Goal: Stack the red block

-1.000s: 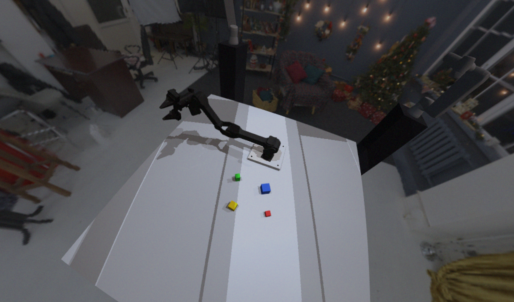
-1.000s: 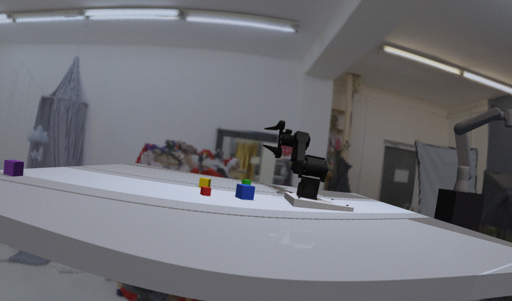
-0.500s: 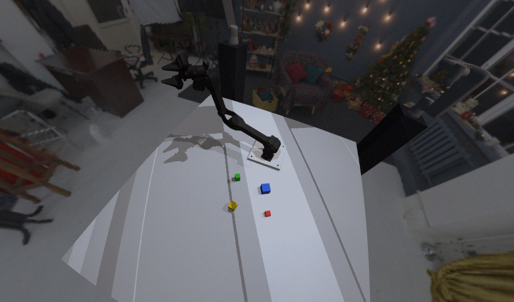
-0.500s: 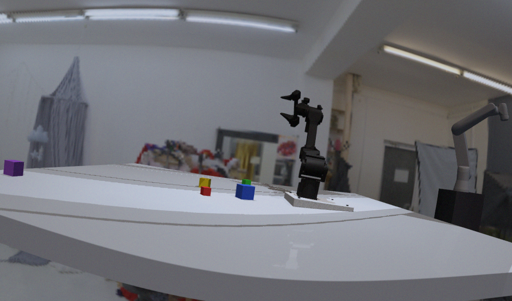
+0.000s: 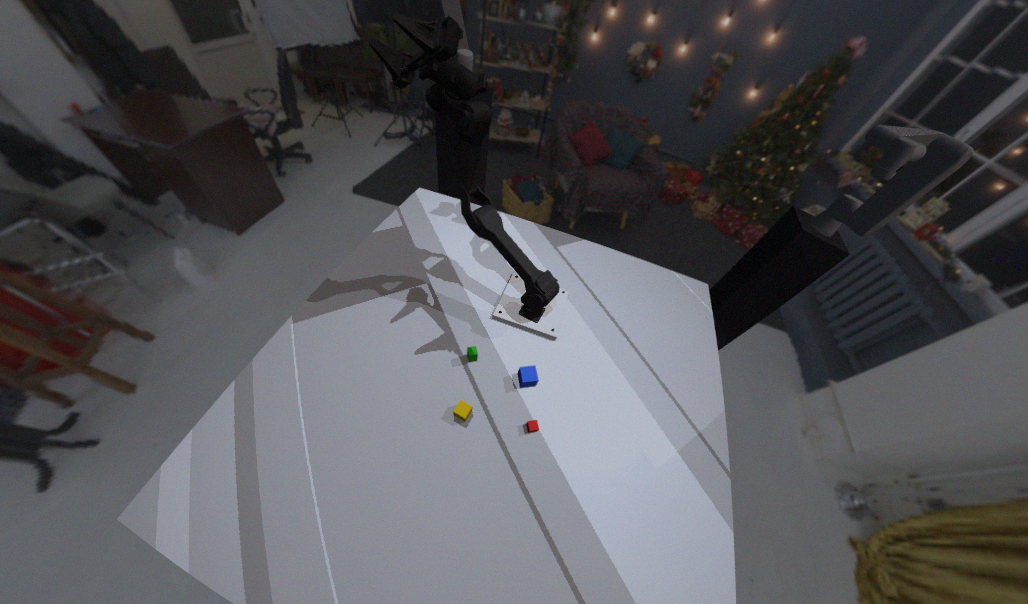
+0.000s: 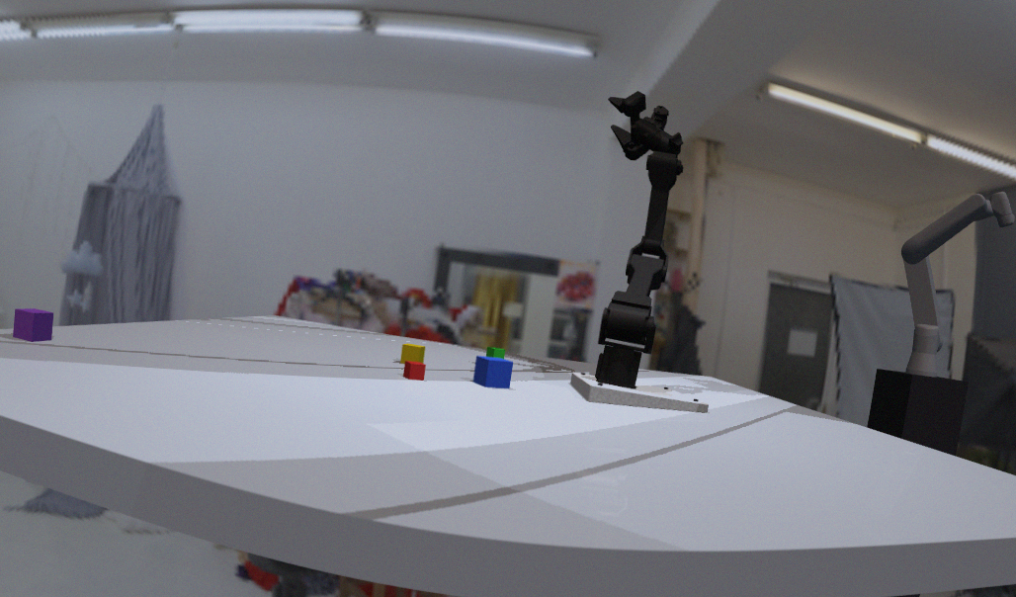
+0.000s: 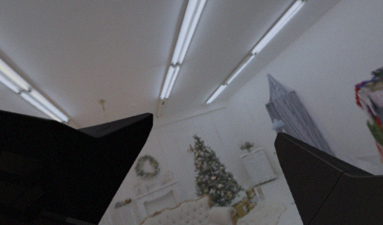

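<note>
Now: gripper tip 62 cm above the red block, 53 cm to the right of it and 24 cm short of it. From my gripper tip the other things lie so: purple block (91 cm to the left, 64 cm ahead, 62 cm below); then blue block (61 cm below, 47 cm to the left, 13 cm ahead); then yellow block (62 cm below, 37 cm to the left, 29 cm ahead).
</note>
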